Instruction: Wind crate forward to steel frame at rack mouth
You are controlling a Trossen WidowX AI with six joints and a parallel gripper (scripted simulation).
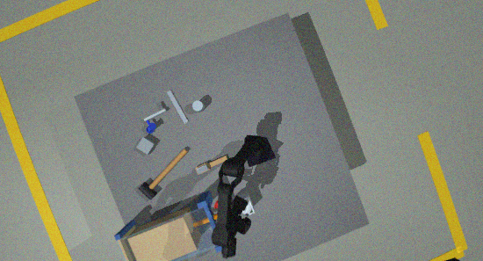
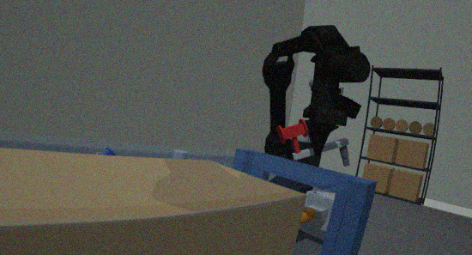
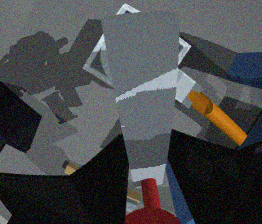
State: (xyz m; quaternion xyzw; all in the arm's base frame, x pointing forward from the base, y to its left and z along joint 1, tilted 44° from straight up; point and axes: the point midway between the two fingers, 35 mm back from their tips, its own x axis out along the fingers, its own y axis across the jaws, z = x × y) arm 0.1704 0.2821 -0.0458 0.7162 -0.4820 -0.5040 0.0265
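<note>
Right now my gripper tip is 20 mm below the winch handle and 10 mm short of it. Round my gripper tip: blue steel frame (120 mm ahead, 60 mm to the left, 60 mm below); then red knob (40 mm ahead, 30 mm to the right, 30 mm above); then winch (140 mm below, 60 mm behind, 30 mm to the left).
</note>
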